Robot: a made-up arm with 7 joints.
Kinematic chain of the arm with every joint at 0, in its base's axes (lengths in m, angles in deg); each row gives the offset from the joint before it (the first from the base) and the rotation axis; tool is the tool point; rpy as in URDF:
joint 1: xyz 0 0 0.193 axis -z
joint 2: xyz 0 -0.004 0.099 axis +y
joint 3: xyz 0 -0.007 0.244 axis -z
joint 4: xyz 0 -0.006 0.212 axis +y
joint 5: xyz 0 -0.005 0.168 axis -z
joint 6: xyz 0 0 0.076 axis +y
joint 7: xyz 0 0 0.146 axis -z
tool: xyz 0 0 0 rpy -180 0 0
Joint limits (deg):
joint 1: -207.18..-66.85
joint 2: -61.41..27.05
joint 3: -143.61..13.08
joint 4: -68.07..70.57
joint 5: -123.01..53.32
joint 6: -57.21..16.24
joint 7: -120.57..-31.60
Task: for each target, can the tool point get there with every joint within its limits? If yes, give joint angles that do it. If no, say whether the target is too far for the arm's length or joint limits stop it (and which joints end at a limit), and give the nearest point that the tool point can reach.
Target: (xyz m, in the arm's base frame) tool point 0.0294 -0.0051 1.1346
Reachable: yes | joints -184.83 -4.53 -31.45 9.77 16.45 -9.96 -70.04
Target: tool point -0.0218 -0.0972 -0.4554
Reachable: no: joint limits stop it (at a limit: joint 2, joint 4, joint 6) | nearest point -0.1251 -0.5580 0.2099 | short by 0.816 m
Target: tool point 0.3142 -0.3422 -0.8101
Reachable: no: too far | nearest point 0.3878 -0.4224 0.2097 | short by 1.026 m
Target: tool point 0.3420 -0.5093 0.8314
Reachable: yes | joints -109.04 -48.64 -96.94 -11.27 11.64 -32.23 -55.51
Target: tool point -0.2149 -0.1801 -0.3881
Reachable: no: joint limits stop it (at a limit: joint 1, joint 2, joint 3, joint 4, joint 6) | nearest point -0.2732 -0.5019 0.2153 | short by 0.686 m
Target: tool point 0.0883 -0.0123 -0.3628
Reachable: no: joint limits stop it (at a limit: joint 2, joint 4, joint 6) | nearest point 0.5664 -0.0789 0.2099 | short by 0.749 m
